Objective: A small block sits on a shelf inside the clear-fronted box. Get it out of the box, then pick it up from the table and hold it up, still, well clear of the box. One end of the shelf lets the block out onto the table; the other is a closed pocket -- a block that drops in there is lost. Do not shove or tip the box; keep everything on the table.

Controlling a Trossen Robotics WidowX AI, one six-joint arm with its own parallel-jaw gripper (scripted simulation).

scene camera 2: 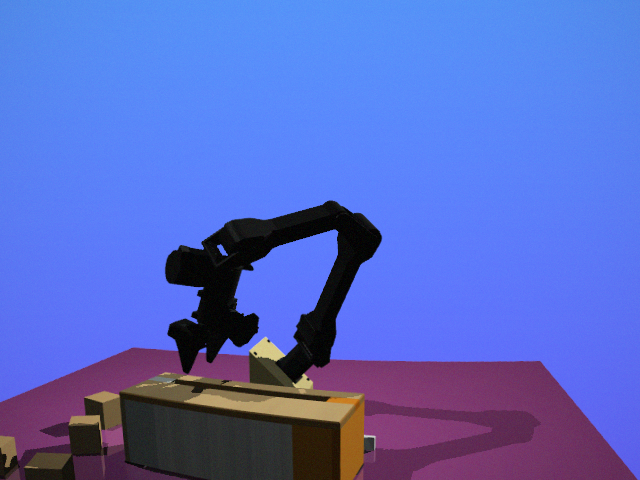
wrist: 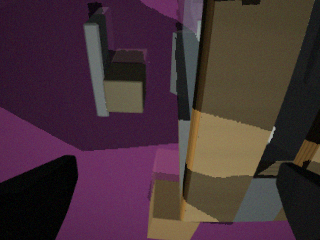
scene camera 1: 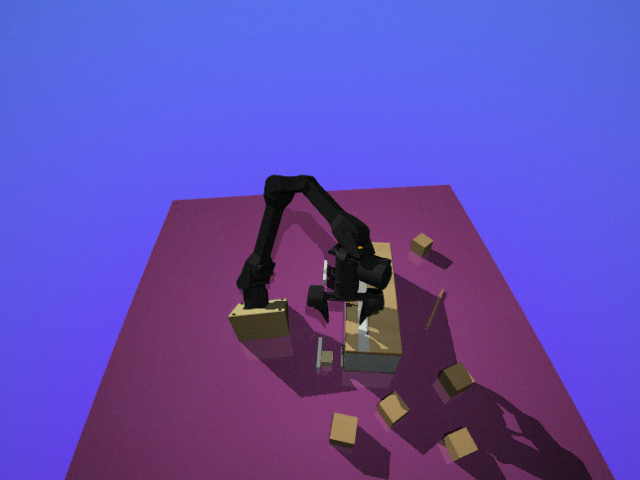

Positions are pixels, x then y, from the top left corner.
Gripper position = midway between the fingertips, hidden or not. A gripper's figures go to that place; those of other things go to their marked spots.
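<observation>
While the gripper (wrist: 179,171) is 10 cm from the lens, a tan block (wrist: 125,86) sits 21 cm from the lens.
</observation>
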